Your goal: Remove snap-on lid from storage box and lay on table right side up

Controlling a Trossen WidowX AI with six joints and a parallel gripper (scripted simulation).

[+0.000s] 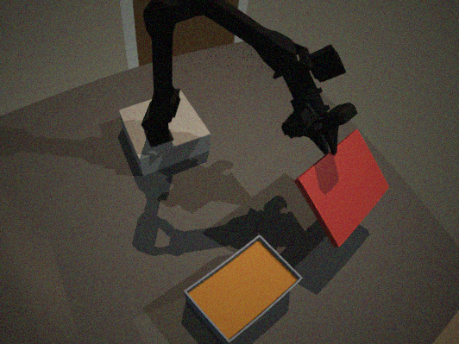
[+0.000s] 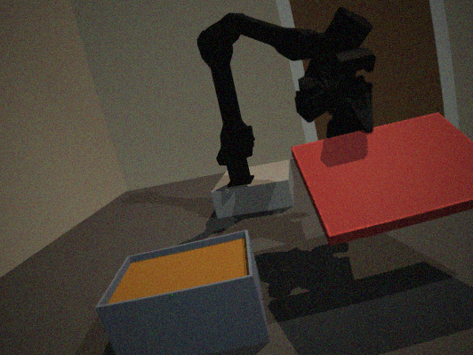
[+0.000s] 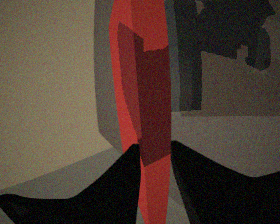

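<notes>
The red lid lies 7 cm ahead of my gripper tip, 2 cm to the left of it and 3 cm below it. Also, from my gripper tip: grey storage box: 15 cm ahead, 29 cm to the right, 15 cm below.
</notes>
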